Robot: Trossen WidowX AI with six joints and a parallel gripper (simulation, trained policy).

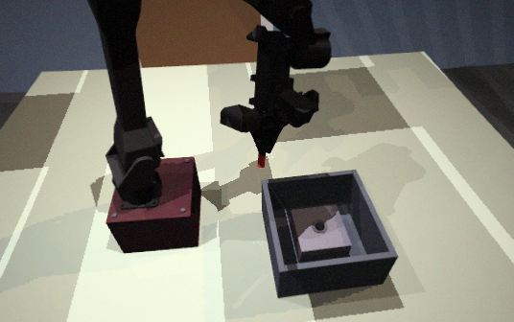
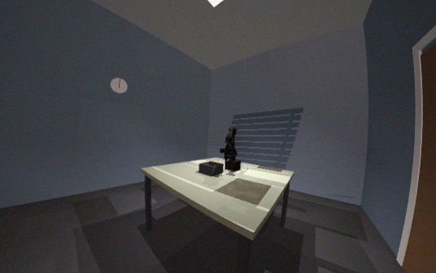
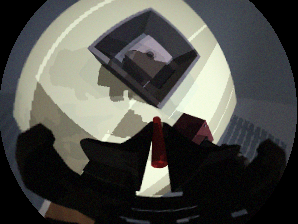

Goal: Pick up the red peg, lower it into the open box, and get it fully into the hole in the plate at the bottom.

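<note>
The pale plate lies 110 mm to the right of my gripper tip, 100 mm below it and 90 mm ahead of it. The rest, counted from my gripper tip: dark grey box 120 mm below, 110 mm to the right, 90 mm ahead; then red peg 10 mm to the left, 10 mm above.
</note>
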